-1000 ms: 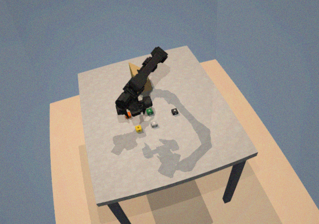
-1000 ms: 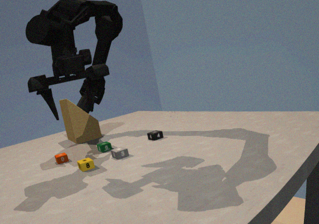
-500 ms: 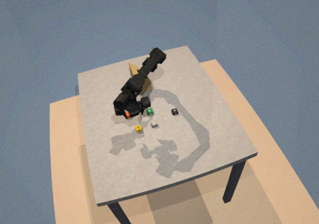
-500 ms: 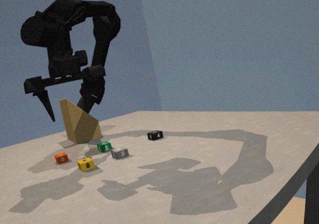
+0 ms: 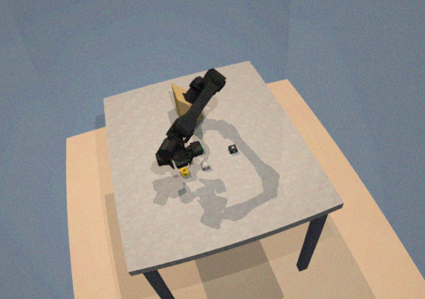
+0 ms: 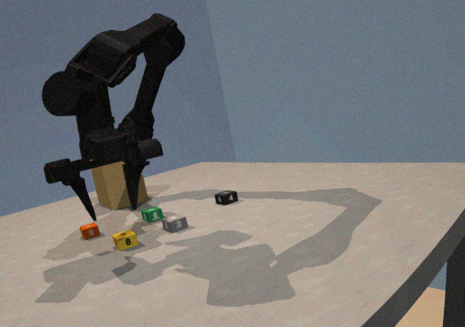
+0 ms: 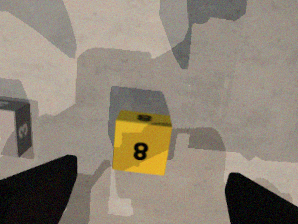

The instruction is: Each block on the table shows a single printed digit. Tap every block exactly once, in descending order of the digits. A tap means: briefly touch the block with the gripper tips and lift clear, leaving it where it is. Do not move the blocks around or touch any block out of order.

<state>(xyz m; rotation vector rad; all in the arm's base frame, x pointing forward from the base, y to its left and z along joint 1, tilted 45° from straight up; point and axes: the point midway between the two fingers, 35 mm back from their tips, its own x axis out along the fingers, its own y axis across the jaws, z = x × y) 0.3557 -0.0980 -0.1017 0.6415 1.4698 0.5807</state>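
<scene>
Now: gripper tip 50 mm above the yellow block, 10 mm to the right of it and 10 mm past it. From my gripper tip the other things lie so: orange block (130 mm behind, 50 mm below, 20 mm to the right); then green block (110 mm to the left, 110 mm behind, 50 mm below); then grey block (100 mm to the left, 50 mm below, 10 mm behind).
</scene>
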